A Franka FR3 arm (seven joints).
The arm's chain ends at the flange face. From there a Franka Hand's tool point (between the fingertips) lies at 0.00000 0.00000 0.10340 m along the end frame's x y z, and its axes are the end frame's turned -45 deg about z.
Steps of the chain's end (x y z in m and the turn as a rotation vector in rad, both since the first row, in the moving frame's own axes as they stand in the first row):
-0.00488 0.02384 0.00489 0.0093 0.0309 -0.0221
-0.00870 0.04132 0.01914 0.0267 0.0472 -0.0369
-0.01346 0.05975 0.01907 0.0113 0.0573 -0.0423
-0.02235 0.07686 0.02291 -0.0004 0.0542 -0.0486
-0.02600 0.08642 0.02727 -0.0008 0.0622 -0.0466
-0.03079 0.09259 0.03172 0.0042 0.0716 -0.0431
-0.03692 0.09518 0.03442 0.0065 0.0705 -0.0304
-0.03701 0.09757 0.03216 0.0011 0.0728 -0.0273
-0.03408 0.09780 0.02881 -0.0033 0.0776 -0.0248
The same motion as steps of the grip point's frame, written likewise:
-0.01735 0.01495 0.00484 -0.0153 0.0284 -0.0221
-0.02994 0.02446 0.01899 -0.0145 0.0523 -0.0369
-0.04668 0.03599 0.01889 -0.0325 0.0485 -0.0423
-0.06612 0.04244 0.02276 -0.0386 0.0380 -0.0486
-0.07490 0.04722 0.02707 -0.0445 0.0434 -0.0466
-0.08160 0.04850 0.03145 -0.0477 0.0536 -0.0431
-0.08771 0.04579 0.03416 -0.0453 0.0544 -0.0304
-0.08969 0.04799 0.03189 -0.0507 0.0523 -0.0273
-0.08775 0.05090 0.02850 -0.0572 0.0525 -0.0248

